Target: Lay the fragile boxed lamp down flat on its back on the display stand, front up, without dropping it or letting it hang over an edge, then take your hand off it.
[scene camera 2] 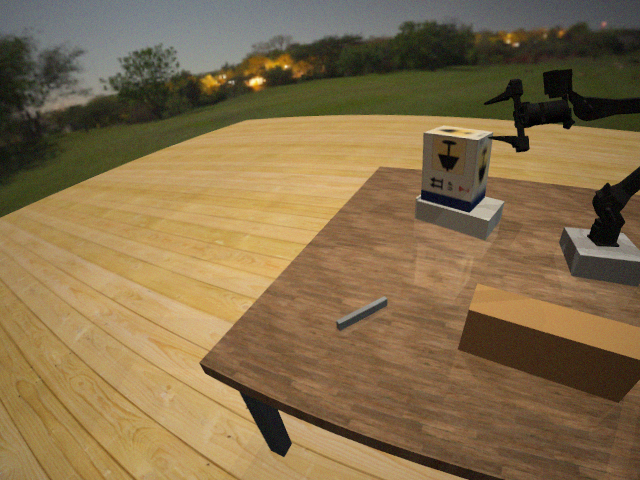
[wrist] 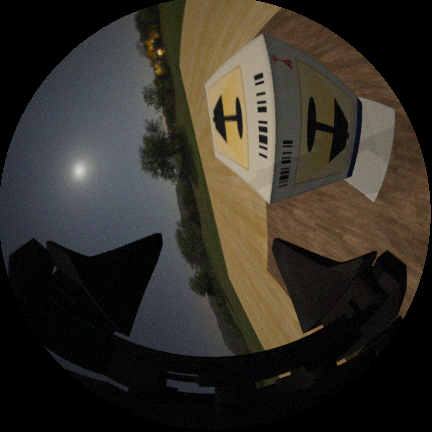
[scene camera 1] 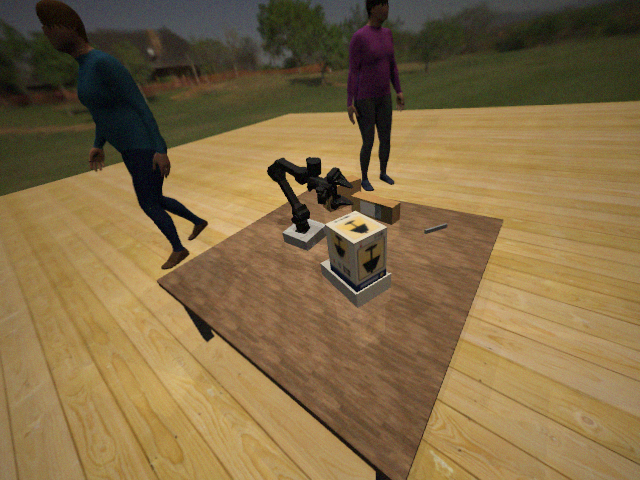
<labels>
my gripper: scene camera 2 486,120; wrist; scene camera 1
same spot on my gripper: [wrist: 321,289] = [scene camera 1: 340,200]
</labels>
